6 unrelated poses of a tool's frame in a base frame.
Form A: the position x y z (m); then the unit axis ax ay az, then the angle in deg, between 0 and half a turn.
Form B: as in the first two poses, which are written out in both.
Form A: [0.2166 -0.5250 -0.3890 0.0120 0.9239 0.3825 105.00]
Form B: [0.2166 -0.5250 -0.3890 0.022 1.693 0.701]
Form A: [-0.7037 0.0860 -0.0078 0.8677 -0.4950 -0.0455 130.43]
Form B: [-0.7037 0.0860 -0.0078 1.975 -1.127 -0.104]
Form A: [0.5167 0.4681 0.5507 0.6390 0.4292 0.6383 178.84]
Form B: [0.5167 0.4681 0.5507 1.995 1.340 1.992]
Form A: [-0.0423 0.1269 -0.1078 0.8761 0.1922 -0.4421 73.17]
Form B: [-0.0423 0.1269 -0.1078 1.119 0.245 -0.565]
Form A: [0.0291 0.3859 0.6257 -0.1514 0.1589 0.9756 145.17]
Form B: [0.0291 0.3859 0.6257 -0.384 0.403 2.472]
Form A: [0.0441 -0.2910 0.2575 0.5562 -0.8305 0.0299 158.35]
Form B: [0.0441 -0.2910 0.2575 1.537 -2.295 0.083]
